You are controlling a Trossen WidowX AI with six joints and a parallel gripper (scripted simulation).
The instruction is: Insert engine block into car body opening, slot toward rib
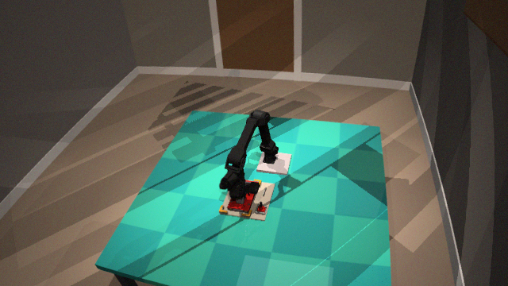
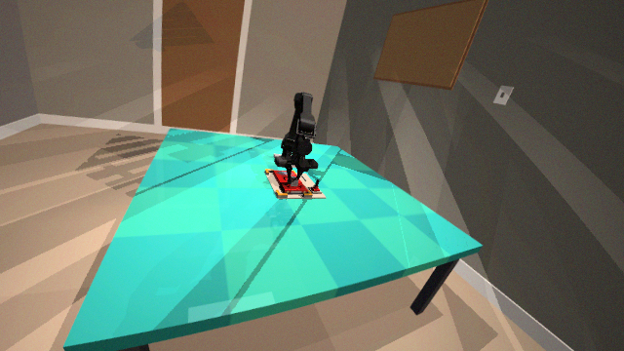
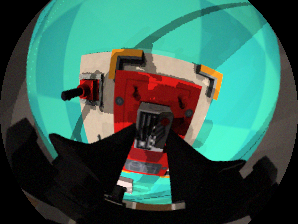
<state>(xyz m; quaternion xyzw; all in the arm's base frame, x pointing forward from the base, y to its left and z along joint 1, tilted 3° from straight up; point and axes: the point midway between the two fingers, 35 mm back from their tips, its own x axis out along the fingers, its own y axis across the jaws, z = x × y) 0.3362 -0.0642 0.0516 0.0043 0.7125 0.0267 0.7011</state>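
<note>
My gripper tip is now 30 mm past the beige base plate, 30 mm above it and 10 mm to the right of it. The rest, counted from my gripper tip: engine block 10 mm below.
</note>
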